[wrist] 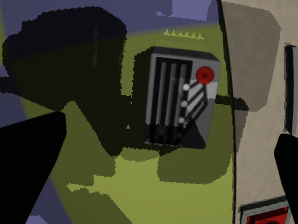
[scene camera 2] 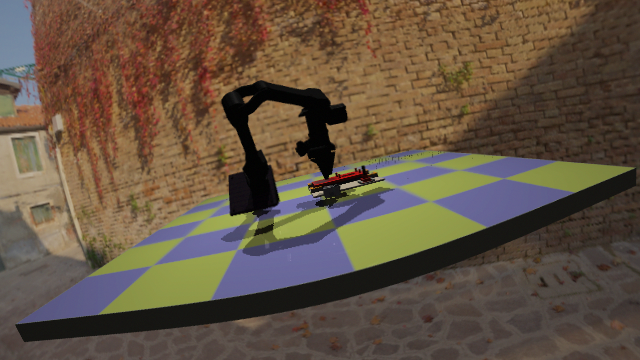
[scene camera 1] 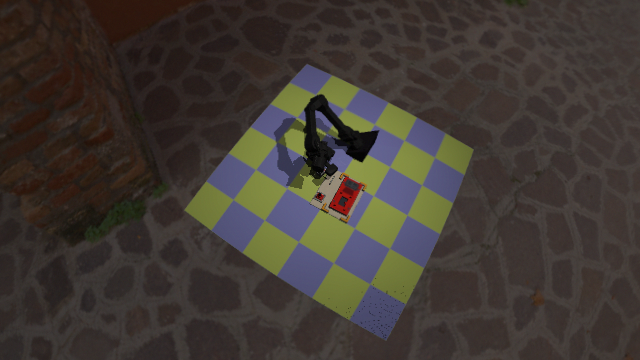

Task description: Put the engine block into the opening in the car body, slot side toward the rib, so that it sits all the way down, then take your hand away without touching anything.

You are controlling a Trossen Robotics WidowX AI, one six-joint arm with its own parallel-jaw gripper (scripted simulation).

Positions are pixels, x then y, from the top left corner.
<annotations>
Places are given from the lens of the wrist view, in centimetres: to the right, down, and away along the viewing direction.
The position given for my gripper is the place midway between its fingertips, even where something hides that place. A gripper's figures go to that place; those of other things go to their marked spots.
my gripper (wrist: pixel 175 135): 1, 1, 10
engine block (wrist: pixel 182 87): 2, -1, 12
beige base plate (wrist: pixel 254 43): 6, -4, 13
</annotations>
